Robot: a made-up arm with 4 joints.
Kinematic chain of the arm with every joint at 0, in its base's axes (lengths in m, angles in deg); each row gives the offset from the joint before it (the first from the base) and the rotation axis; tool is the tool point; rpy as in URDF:
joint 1: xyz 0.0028 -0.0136 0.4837 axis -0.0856 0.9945 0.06
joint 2: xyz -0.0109 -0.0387 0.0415 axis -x
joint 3: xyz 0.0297 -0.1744 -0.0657 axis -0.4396 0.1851 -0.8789
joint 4: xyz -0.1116 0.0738 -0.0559 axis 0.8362 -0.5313 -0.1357
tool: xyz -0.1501 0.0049 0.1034 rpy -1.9 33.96 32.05
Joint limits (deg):
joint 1: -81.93..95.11
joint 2: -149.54..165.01
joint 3: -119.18..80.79
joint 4: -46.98..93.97
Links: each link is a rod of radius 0.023 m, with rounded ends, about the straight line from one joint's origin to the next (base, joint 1, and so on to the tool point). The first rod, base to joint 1, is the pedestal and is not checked.
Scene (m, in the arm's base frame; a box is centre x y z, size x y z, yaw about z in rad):
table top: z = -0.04
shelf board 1: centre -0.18 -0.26 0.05 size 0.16 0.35 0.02 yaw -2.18
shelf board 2: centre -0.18 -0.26 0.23 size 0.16 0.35 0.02 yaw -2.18
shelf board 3: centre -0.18 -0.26 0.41 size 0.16 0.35 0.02 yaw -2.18
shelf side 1: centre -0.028 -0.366 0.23 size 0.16 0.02 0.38 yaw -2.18
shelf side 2: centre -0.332 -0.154 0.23 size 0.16 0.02 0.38 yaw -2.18
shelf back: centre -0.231 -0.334 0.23 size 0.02 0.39 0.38 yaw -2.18
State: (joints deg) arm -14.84 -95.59 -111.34 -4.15
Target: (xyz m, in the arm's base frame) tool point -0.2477 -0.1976 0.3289
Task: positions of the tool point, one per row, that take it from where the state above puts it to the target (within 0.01 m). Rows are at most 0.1 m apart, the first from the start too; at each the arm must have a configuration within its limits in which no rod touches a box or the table.
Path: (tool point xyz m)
1: 0.0430 0.1314 0.1154
2: 0.0019 0.0722 0.1088
3: -0.0399 0.0173 0.1227
4: -0.0799 -0.0279 0.1554
5: -0.1151 -0.0589 0.2037
6: -0.1424 -0.0730 0.2633
7: -0.1586 -0.0699 0.3289
8: -0.1880 -0.1021 0.3143
9: -0.2200 -0.1453 0.3139
10: -0.2477 -0.1976 0.3289

